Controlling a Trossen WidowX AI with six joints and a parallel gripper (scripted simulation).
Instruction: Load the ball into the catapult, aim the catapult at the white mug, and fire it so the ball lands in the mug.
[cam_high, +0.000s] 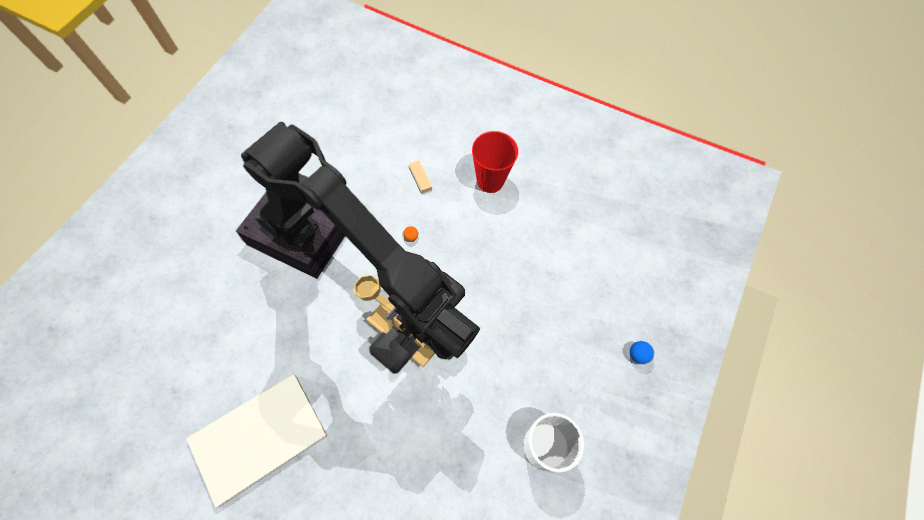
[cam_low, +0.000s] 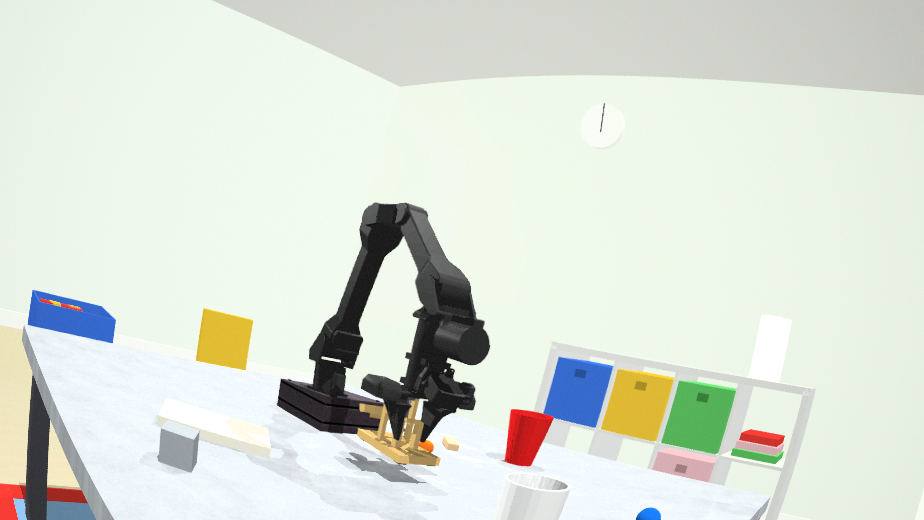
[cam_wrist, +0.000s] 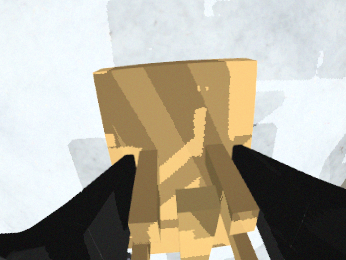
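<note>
Right now my gripper tip is 11 cm past the orange ball, 21 cm to the right of it and 6 cm above it. Round my gripper tip: cream flat slab (20 cm behind, 26 cm to the right, 6 cm below); then tan wooden catapult (6 cm behind, 4 cm to the left, 2 cm above); then white mug (28 cm ahead, 10 cm to the right, 4 cm below).
</note>
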